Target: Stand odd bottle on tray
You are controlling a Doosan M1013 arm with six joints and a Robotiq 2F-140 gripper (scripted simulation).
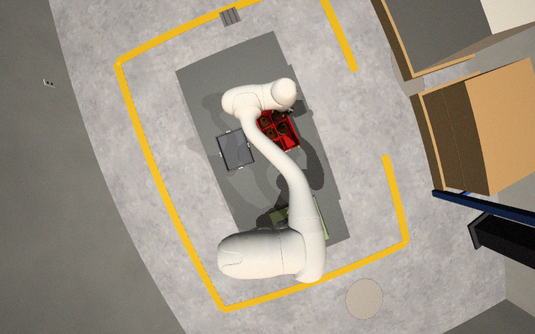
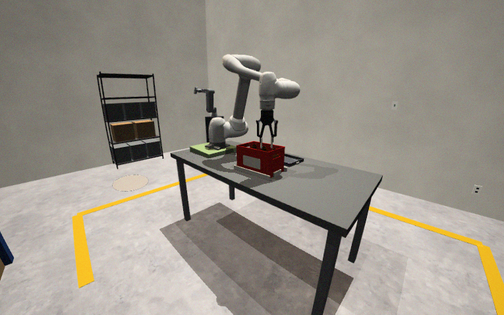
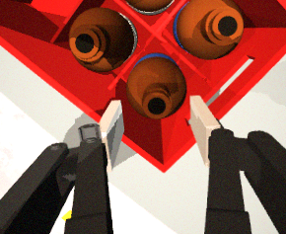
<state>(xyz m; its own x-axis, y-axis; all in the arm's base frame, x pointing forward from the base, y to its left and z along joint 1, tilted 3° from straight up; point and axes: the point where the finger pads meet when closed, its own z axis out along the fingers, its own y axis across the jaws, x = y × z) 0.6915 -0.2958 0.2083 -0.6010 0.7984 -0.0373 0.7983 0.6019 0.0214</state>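
Right now the red crate is 13 cm below my hand, 8 cm behind it and 6 cm to the left of it. Also, from my hand: dark grey tray: 36 cm to the left, 20 cm below, 3 cm behind.
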